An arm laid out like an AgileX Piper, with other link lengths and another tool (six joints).
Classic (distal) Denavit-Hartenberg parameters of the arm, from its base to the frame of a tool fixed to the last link. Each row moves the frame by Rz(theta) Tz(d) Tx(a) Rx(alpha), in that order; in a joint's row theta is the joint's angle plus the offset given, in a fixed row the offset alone. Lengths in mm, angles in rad.
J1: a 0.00  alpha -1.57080  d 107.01  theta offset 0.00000
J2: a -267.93  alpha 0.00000  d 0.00  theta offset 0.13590
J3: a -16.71  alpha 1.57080  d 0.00  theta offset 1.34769
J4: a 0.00  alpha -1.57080  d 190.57  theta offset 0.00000
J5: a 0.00  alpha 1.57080  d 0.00  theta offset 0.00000
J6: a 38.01  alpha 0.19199  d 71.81  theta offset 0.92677
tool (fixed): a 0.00  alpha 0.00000  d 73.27  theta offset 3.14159
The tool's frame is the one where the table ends.
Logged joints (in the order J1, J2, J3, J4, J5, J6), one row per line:
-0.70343, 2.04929, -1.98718, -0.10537, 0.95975, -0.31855
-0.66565, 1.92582, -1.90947, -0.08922, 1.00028, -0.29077
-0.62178, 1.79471, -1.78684, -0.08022, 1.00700, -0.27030
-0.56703, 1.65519, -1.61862, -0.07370, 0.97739, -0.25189
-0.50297, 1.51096, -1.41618, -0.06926, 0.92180, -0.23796
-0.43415, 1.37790, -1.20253, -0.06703, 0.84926, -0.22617
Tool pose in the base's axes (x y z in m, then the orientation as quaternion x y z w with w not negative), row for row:
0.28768, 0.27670, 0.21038, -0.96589, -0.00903, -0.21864, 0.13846
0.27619, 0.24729, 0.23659, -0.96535, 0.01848, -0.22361, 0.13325
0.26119, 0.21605, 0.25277, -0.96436, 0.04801, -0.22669, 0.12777
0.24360, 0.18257, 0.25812, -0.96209, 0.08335, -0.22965, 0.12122
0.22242, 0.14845, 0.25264, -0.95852, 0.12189, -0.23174, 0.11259
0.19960, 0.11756, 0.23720, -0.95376, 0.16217, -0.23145, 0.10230
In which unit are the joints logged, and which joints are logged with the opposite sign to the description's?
The joints are logged in radians. Opposite sign: J1, J4.
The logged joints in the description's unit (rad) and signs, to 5 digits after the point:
0.70343, 2.04929, -1.98718, 0.10537, 0.95975, -0.31855
0.66565, 1.92582, -1.90947, 0.08922, 1.00028, -0.29077
0.62178, 1.79471, -1.78684, 0.08022, 1.00700, -0.27030
0.56703, 1.65519, -1.61862, 0.07370, 0.97739, -0.25189
0.50297, 1.51096, -1.41618, 0.06926, 0.92180, -0.23796
0.43415, 1.37790, -1.20253, 0.06703, 0.84926, -0.22617

